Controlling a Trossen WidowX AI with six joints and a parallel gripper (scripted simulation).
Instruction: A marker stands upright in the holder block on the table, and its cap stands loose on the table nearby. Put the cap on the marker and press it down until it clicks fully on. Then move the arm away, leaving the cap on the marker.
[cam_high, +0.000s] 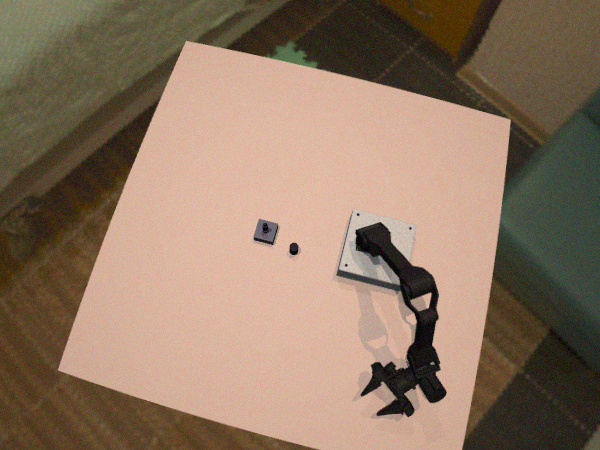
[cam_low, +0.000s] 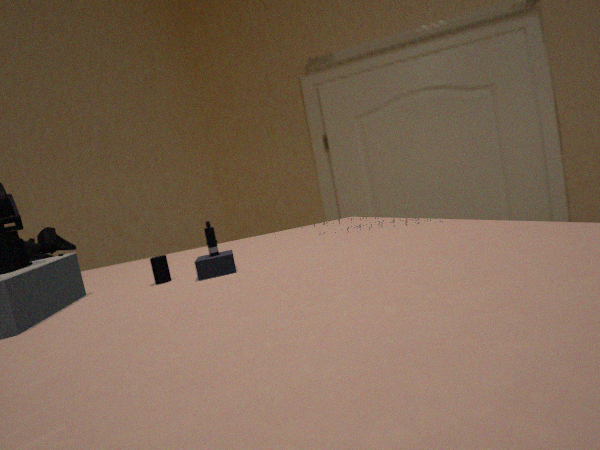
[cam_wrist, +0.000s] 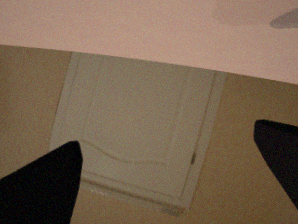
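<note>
My gripper tip is 44 cm to the left of the dark cap, 31 cm short of it and 5 cm above it. Also, from my gripper tip: holder block: 48 cm to the right, 42 cm ahead, 6 cm below.
</note>
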